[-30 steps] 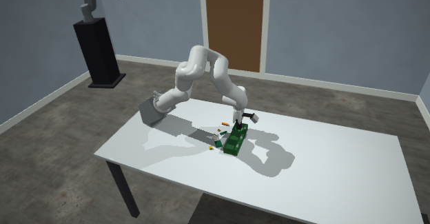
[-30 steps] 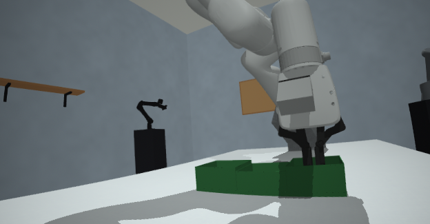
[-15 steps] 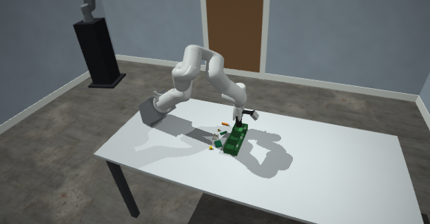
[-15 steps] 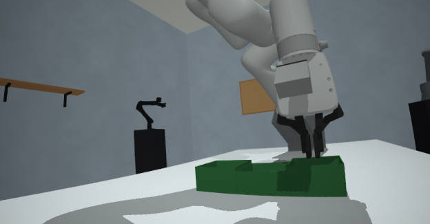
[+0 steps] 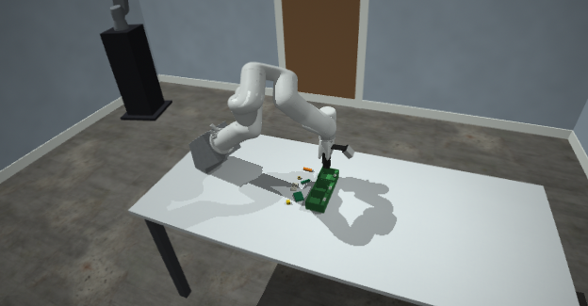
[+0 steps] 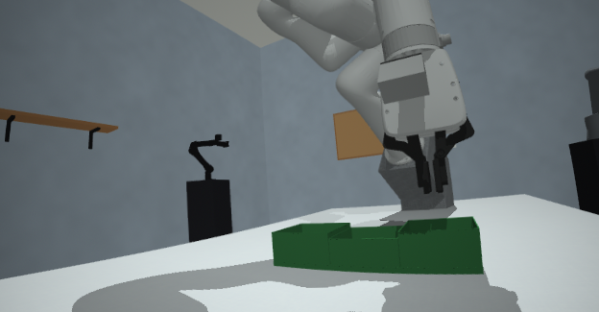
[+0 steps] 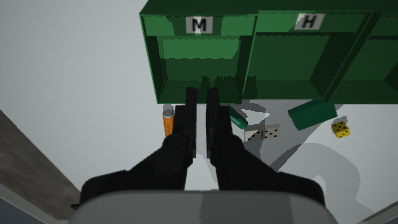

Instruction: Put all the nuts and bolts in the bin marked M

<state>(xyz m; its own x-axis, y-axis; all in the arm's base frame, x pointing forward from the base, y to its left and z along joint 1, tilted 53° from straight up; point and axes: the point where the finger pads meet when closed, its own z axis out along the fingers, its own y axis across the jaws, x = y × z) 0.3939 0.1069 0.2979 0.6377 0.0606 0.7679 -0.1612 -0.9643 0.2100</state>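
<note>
Right now my hand is 13 cm past the brass nut and 10 cm above it. From my hand the other things lie so: green battery (10 cm below, 10 cm behind, 2 cm to the right); orange battery (10 cm below, 10 cm behind, 7 cm to the left); green bin row (8 cm to the right, 8 cm below, 1 cm behind).
</note>
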